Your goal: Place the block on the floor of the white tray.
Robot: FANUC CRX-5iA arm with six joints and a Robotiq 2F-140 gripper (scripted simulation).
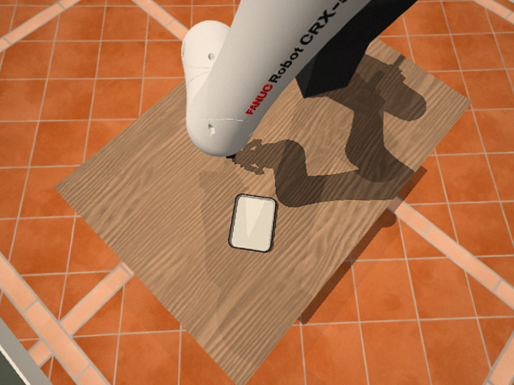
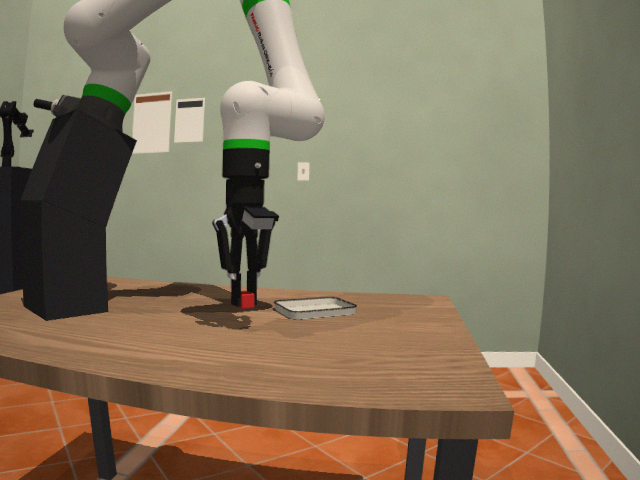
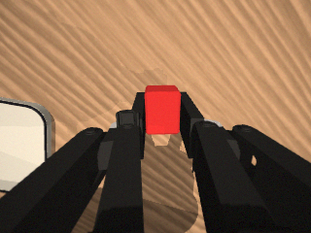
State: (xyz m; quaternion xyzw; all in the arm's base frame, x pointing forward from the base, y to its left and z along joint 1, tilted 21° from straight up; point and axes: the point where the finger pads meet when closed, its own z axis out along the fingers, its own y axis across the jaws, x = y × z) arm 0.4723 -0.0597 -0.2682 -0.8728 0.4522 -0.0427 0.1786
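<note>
Right now my hand is 140 mm short of the white tray, 180 mm to the right of it and 70 mm above it. Also, from my hand: red block: 20 mm below.
</note>
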